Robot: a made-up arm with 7 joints. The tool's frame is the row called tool.
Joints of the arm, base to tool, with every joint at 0 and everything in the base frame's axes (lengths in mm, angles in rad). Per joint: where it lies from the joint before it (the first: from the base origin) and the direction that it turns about. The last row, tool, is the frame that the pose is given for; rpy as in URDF.
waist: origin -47 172 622 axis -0.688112 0.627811 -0.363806
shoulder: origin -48 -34 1 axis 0 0 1
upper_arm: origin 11 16 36 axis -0.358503 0.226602 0.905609
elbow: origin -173 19 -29 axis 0 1 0
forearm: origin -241 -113 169 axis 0 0 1
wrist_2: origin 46 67 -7 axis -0.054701 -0.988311 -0.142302
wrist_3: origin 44 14 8 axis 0.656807 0.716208 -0.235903
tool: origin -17 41 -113 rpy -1.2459 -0.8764 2.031
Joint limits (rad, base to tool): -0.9..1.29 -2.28..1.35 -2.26..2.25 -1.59..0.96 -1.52..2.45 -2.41..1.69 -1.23..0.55
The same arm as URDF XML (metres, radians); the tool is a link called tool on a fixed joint. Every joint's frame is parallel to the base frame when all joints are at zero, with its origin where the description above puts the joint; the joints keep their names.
<robot name="arm">
<joint name="tool_fixed" type="fixed"><parent link="link7"/><child link="tool"/><origin xyz="-0.017 0.041 -0.113" rpy="-1.2459 -0.8764 2.031"/></joint>
<joint name="wrist_3" type="revolute"><parent link="link6"/><child link="link7"/><origin xyz="0.044 0.014 0.008" rpy="0 0 0"/><axis xyz="0.656807 0.716208 -0.235903"/><limit lower="-1.23" upper="0.55"/></joint>
<joint name="wrist_2" type="revolute"><parent link="link5"/><child link="link6"/><origin xyz="0.046 0.067 -0.007" rpy="0 0 0"/><axis xyz="-0.054701 -0.988311 -0.142302"/><limit lower="-2.41" upper="1.69"/></joint>
<joint name="forearm" type="revolute"><parent link="link4"/><child link="link5"/><origin xyz="-0.241 -0.113 0.169" rpy="0 0 0"/><axis xyz="0 0 1"/><limit lower="-1.52" upper="2.45"/></joint>
<joint name="elbow" type="revolute"><parent link="link3"/><child link="link4"/><origin xyz="-0.173 0.019 -0.029" rpy="0 0 0"/><axis xyz="0 1 0"/><limit lower="-1.59" upper="0.96"/></joint>
<joint name="upper_arm" type="revolute"><parent link="link2"/><child link="link3"/><origin xyz="0.011 0.016 0.036" rpy="0 0 0"/><axis xyz="-0.358503 0.226602 0.905609"/><limit lower="-2.26" upper="2.25"/></joint>
<joint name="shoulder" type="revolute"><parent link="link1"/><child link="link2"/><origin xyz="-0.048 -0.034 0.001" rpy="0 0 0"/><axis xyz="0 0 1"/><limit lower="-2.28" upper="1.35"/></joint>
<joint name="waist" type="revolute"><parent link="base_link"/><child link="link1"/><origin xyz="-0.047 0.172 0.622" rpy="0 0 0"/><axis xyz="-0.688112 0.627811 -0.363806"/><limit lower="-0.9" upper="1.29"/></joint>
<link name="base_link"/>
<link name="link1"/>
<link name="link2"/>
<link name="link3"/>
<link name="link4"/>
<link name="link5"/>
<link name="link6"/>
<link name="link7"/>
<link name="tool"/>
</robot>

